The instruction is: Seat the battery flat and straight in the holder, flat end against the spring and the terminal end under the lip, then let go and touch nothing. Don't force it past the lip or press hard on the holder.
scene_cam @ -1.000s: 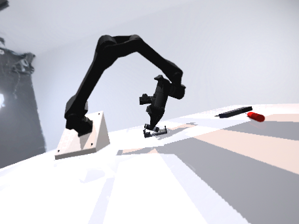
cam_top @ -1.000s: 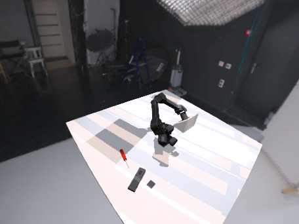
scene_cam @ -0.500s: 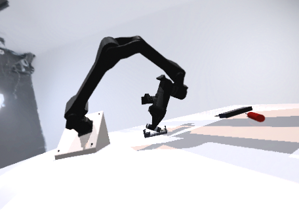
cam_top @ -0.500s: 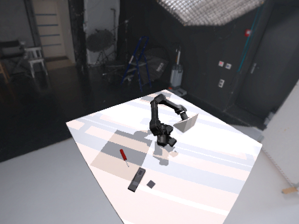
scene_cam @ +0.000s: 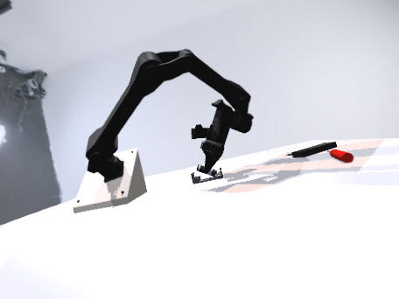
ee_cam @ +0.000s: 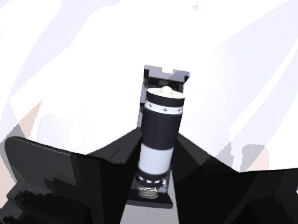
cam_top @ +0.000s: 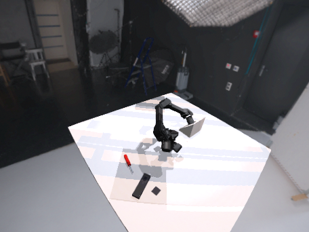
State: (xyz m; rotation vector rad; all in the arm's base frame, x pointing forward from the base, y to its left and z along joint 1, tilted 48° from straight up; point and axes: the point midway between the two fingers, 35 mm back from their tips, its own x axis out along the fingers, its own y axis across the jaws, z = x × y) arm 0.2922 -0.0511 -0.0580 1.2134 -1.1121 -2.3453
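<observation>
My gripper tip is 10 mm below the silver battery. Also, from my gripper tip: red-handled screwdriver (340 mm ahead, 100 mm to the right, 10 mm below); then dark square (340 mm ahead, 140 mm to the left, 20 mm below); then long black bar (380 mm ahead, 60 mm to the left, 10 mm below).
</observation>
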